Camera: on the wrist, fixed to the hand. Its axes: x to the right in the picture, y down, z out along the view.
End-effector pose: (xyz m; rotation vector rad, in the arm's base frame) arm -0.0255 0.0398 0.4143 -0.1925 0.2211 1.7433
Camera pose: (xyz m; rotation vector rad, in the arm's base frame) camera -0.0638 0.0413 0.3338 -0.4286 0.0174 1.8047
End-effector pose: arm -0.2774 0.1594 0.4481 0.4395 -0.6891 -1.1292
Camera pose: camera -0.1934 0.1443 0.4225 0.2172 -0.4931 -1.1548
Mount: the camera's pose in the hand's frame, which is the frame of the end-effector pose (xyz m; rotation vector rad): 0.0286 0.0341 -0.0772 -0.2735 0.0445 0.0381
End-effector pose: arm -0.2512 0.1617 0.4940 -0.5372 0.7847 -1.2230
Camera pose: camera -0.2859 0.1469 0.4133 -0.7160 1.0035 -1.1019
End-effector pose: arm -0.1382 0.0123 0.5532 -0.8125 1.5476 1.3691
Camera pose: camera -0.1950 -0.0551 0.5401 -0.9887 1.4336 1.6238
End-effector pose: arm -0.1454 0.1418 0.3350 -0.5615 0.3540 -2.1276
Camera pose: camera -0.1760 0.1024 0.2612 -0.6578 0.6823 -2.0709
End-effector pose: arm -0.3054 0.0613 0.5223 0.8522 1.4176 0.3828
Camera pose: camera -0.3662 0.1257 0.5318 0.6514 1.3537 0.6128
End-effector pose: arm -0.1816 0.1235 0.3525 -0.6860 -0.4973 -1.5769
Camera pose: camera -0.1598 0.0465 0.3133 -0.8595 -0.2354 -1.6365
